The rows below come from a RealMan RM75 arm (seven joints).
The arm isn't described. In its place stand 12 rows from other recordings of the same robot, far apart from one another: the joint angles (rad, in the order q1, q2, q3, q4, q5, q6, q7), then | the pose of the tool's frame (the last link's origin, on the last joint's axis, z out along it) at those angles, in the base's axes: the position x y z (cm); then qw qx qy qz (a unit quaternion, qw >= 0).
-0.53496, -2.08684, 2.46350, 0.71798, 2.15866, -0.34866, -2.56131 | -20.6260, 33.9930, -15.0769, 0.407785, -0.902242, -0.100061, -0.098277
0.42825, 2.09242, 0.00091, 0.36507, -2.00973, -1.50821, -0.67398 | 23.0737, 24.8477, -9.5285, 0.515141, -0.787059, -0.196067, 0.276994
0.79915, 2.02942, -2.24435, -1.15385, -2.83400, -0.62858, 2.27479 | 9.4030, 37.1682, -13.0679, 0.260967, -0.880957, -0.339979, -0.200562
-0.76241, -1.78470, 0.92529, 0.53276, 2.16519, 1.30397, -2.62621 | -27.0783, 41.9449, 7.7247, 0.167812, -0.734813, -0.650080, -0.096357
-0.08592, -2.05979, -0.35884, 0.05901, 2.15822, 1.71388, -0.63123 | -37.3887, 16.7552, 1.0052, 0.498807, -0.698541, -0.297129, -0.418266
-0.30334, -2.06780, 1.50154, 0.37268, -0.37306, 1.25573, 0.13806 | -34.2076, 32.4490, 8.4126, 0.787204, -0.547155, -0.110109, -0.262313
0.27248, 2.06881, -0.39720, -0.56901, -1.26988, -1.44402, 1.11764 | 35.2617, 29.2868, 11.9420, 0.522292, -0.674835, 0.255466, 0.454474
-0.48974, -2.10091, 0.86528, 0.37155, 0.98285, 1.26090, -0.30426 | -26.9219, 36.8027, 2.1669, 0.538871, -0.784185, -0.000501, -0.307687
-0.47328, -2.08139, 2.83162, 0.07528, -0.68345, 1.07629, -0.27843 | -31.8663, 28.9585, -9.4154, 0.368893, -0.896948, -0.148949, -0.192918
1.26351, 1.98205, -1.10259, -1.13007, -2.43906, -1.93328, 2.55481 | -1.0799, 39.0544, 4.4070, 0.047522, -0.967507, 0.197719, -0.150262
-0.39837, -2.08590, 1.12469, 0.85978, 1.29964, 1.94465, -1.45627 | -16.9408, 27.1432, 2.9368, 0.057975, 0.874595, 0.057586, 0.477920
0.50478, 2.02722, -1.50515, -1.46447, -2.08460, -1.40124, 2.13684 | 12.0520, 33.3014, -1.1295, 0.092637, -0.991451, 0.090170, 0.017674
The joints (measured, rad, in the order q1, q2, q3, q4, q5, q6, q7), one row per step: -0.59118 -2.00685 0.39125 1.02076 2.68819 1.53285 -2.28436; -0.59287 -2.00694 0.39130 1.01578 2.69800 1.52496 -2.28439; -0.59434 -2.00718 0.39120 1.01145 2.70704 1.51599 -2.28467; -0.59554 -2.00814 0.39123 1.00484 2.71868 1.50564 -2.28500; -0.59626 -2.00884 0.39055 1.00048 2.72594 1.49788 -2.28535; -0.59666 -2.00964 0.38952 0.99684 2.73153 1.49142 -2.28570; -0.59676 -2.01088 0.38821 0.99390 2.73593 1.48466 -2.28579; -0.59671 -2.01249 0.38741 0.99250 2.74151 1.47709 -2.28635; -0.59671 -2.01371 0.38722 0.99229 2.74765 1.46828 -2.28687; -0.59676 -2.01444 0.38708 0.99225 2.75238 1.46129 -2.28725; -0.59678 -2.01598 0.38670 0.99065 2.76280 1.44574 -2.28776; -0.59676 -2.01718 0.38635 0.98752 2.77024 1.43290 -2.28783; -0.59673 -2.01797 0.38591 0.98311 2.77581 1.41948 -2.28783; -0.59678 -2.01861 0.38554 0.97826 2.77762 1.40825 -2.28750; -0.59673 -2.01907 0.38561 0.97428 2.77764 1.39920 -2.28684; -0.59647 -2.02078 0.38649 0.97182 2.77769 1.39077 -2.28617; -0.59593 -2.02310 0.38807 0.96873 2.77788 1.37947 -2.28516; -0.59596 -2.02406 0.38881 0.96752 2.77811 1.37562 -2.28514
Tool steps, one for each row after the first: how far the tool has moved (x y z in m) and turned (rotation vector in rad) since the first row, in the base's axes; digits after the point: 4 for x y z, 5 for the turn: -0.0014 0.0003 -0.0007 -0.00151 0.00793 0.00513; -0.0029 0.0007 -0.0012 -0.00125 0.01607 0.01011; -0.0049 0.0007 -0.0024 -0.00317 0.02484 0.01728; -0.0063 0.0008 -0.0032 -0.00298 0.03041 0.02223; -0.0074 0.0008 -0.0038 -0.00241 0.03428 0.02654; -0.0085 0.0008 -0.0045 -0.00067 0.03756 0.03024; -0.0097 0.0008 -0.0050 0.00170 0.04294 0.03428; -0.0109 0.0011 -0.0049 0.00537 0.05088 0.03781; -0.0119 0.0013 -0.0047 0.00856 0.05740 0.04039; -0.0141 0.0017 -0.0045 0.01463 0.07105 0.04630; -0.0159 0.0020 -0.0047 0.01891 0.08054 0.05090; -0.0177 0.0025 -0.0051 0.02399 0.08848 0.05501; -0.0189 0.0030 -0.0056 0.02878 0.09244 0.05723; -0.0197 0.0035 -0.0061 0.03297 0.09495 0.05803; -0.0203 0.0040 -0.0069 0.03635 0.09755 0.05815; -0.0210 0.0045 -0.0080 0.04062 0.10150 0.05821; -0.0212 0.0048 -0.0085 0.04175 0.10268 0.05830
